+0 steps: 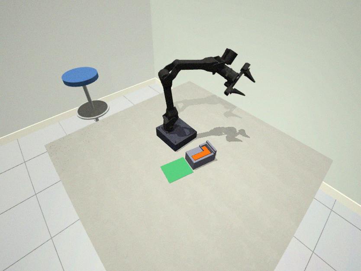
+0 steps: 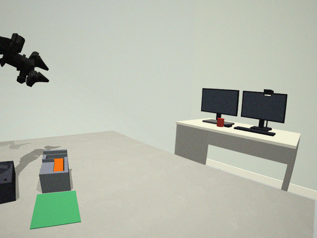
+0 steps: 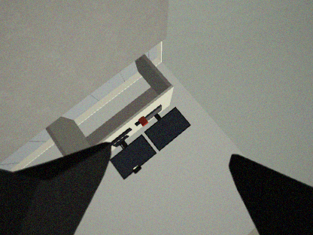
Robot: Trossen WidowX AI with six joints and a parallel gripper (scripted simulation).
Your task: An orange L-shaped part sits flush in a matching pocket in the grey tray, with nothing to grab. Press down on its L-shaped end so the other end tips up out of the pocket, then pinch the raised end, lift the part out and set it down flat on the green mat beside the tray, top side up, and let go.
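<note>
Now: the orange l-shaped part 290 mm to the right of my gripper tip and 330 mm below it. Round my gripper tip: green mat: 20 mm behind, 450 mm to the right, 390 mm below.
</note>
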